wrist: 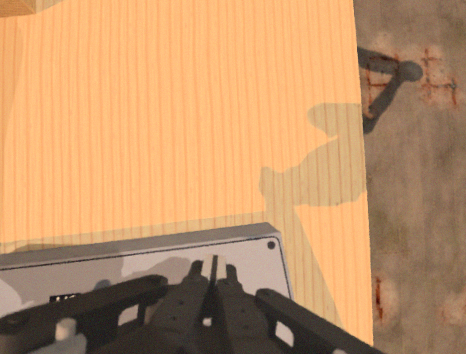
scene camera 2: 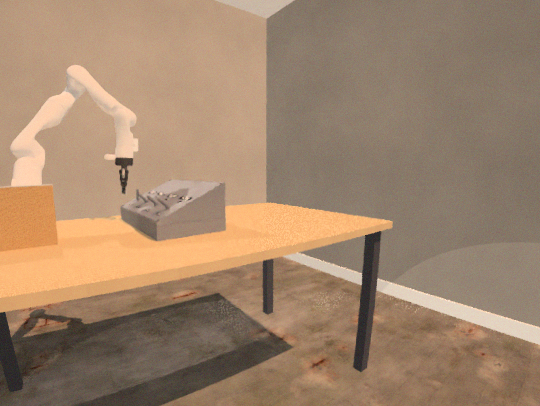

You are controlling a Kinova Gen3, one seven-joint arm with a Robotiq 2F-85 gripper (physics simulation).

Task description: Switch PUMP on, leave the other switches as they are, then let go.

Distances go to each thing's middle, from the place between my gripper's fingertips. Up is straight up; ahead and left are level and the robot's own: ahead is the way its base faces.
My gripper is now 120 mm short of the grey switch box (scene camera 2: 194, 207), 200 mm to the left of it and 40 mm above it.
